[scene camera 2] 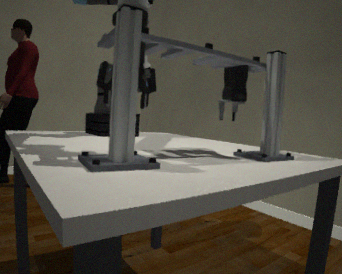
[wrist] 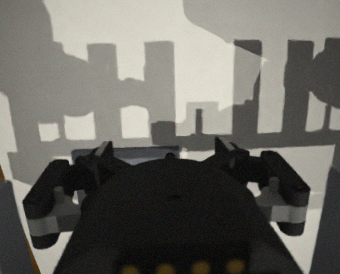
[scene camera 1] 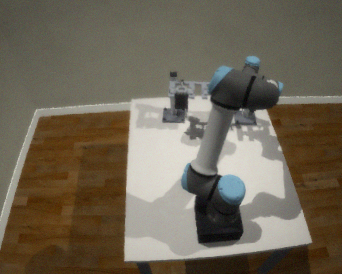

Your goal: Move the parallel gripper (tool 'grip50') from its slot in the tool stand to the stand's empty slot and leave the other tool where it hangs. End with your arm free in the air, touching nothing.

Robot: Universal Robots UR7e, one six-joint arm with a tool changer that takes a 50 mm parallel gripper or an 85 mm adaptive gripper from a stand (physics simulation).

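Places are measured from the arm's base along level axes (x up, y right, z ahead), in millimetres.
Pixels of known places: arm's base, origin of its link: (scene camera 2: 109, 113) (scene camera 1: 222, 212).
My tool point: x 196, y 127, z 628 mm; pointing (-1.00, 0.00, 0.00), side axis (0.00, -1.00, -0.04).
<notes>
For each thing: its top centre in the pictures, then the offset to it from my tool point. "pt": a spot on its surface instead. Level surfaces: height alone.
- stand's empty slot, a spot on its surface: (scene camera 1: 197, 83) pt dx -20, dy -275, dz +69 mm
- stand's bar, a spot on its surface: (scene camera 2: 185, 45) pt dx -25, dy -104, dz +92 mm
- white table, height of its surface: dx -300 mm
The parallel gripper (scene camera 1: 181, 99) (scene camera 2: 234, 84) hangs upright in the stand's slot at the left end in scene camera 1, its two fingers pointing down. The stand's empty slot (scene camera 1: 197, 83) is near the middle of its bar. The adaptive gripper (scene camera 2: 145, 102) (wrist: 166, 147) is at the stand's other end, under my wrist. Its fingers are spread, with nothing between them. Gold contacts on its top show at the bottom of the wrist view. My flange is directly above it; I cannot tell whether the coupling is seated. My arm hides this tool in scene camera 1.
Two upright posts (scene camera 2: 125, 90) (scene camera 2: 274, 105) carry the stand's bar (scene camera 2: 185, 45) above the white table (scene camera 2: 150, 195). My forearm (scene camera 1: 215, 135) reaches over the table from the black base (scene camera 1: 219, 222). A person in red (scene camera 2: 24, 70) is visible in the background.
</notes>
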